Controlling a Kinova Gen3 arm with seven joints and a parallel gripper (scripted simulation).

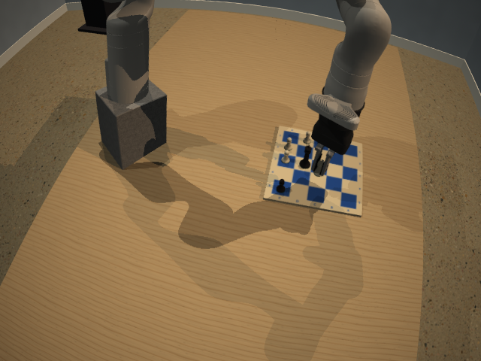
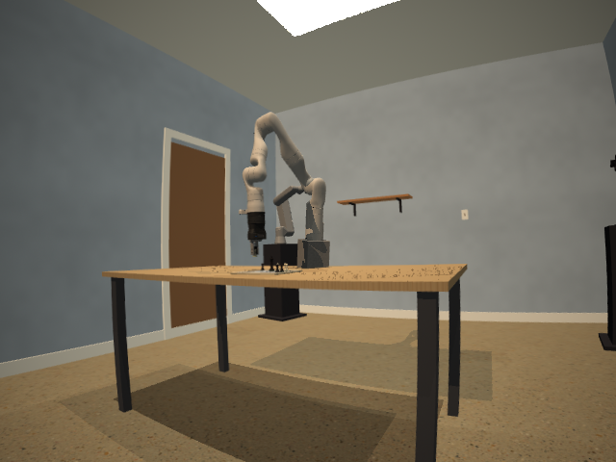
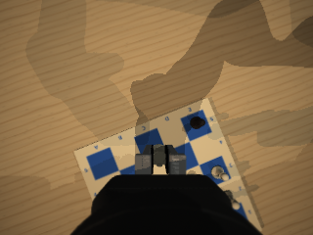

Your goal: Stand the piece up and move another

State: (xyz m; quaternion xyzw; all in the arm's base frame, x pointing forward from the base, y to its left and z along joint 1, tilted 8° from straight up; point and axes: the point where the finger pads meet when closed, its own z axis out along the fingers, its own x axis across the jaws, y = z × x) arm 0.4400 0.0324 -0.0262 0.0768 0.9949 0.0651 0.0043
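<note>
Now: hand 60 mm to the right of the tall black piece, 60 mm above it and 40 mm past it. From my hand the other things lie so: chessboard (90 mm below, 70 mm to the left, 10 mm behind); then white rook (10 mm below).
</note>
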